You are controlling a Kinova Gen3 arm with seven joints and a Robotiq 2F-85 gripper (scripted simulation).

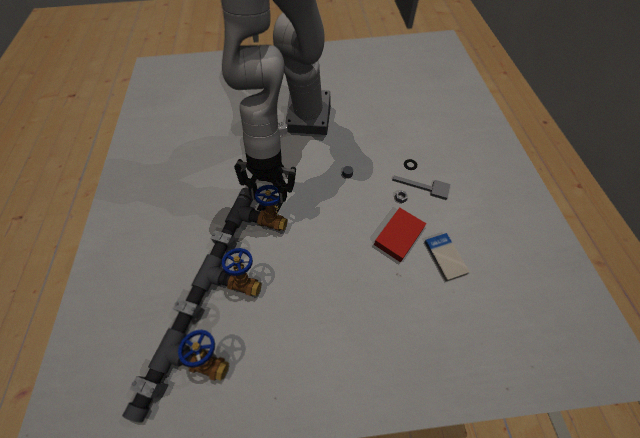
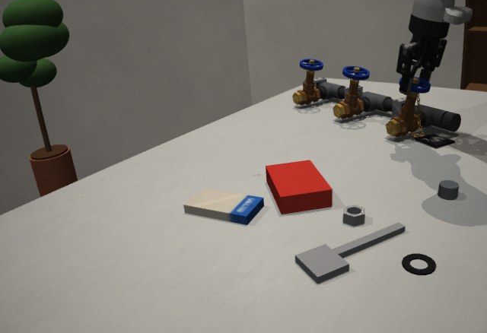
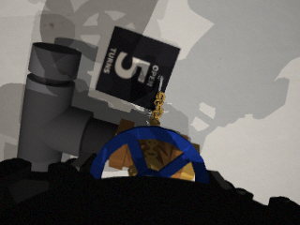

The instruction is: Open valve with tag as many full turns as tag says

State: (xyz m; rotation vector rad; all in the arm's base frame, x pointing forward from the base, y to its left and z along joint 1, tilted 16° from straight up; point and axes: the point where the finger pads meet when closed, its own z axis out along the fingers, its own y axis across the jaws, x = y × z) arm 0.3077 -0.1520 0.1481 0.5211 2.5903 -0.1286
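The black tag is 120 mm below my hand and 40 mm behind it. Round my hand: red block: 310 mm to the left, 130 mm ahead, 110 mm below; then small grey cylinder: 230 mm to the left, 110 mm below, 100 mm behind; then grey paddle-shaped tool: 440 mm to the left, 120 mm below.
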